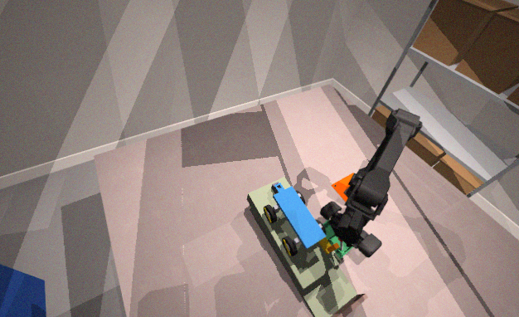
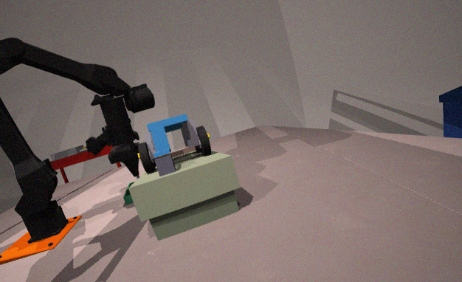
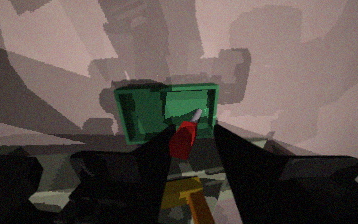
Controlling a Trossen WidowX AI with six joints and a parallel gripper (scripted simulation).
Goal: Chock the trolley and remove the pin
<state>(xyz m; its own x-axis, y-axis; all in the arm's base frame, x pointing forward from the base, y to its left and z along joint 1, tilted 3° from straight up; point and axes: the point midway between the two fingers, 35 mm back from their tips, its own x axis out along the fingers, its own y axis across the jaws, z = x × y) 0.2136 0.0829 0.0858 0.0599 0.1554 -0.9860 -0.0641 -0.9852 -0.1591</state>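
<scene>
The red-headed stop pin is right at my gripper tip. The rest, counted from my gripper tip: yellow chock 70 mm ahead, 30 mm to the right, 30 mm above; then pale green ramp 110 mm ahead, 140 mm to the right; then green tray 20 mm to the right, 60 mm below.
</scene>
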